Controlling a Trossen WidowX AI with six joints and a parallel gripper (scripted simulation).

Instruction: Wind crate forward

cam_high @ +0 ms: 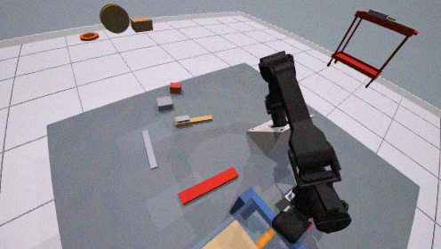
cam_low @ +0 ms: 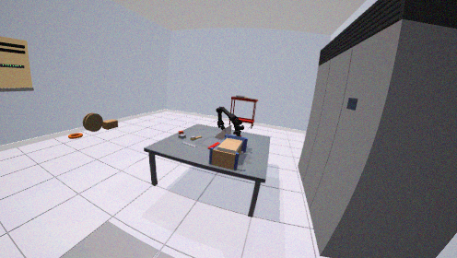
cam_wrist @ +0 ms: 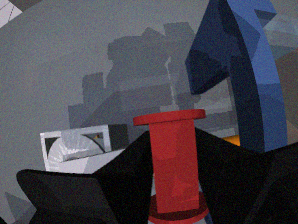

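My gripper tip is 40 mm past the winch handle, 20 mm to the left of it and 30 mm above it. The rest, counted from my gripper tip: red knob (20 mm to the right); then hand winch (120 mm behind, 30 mm to the right, 100 mm below); then blue frame (60 mm ahead, 40 mm to the right, 20 mm below).
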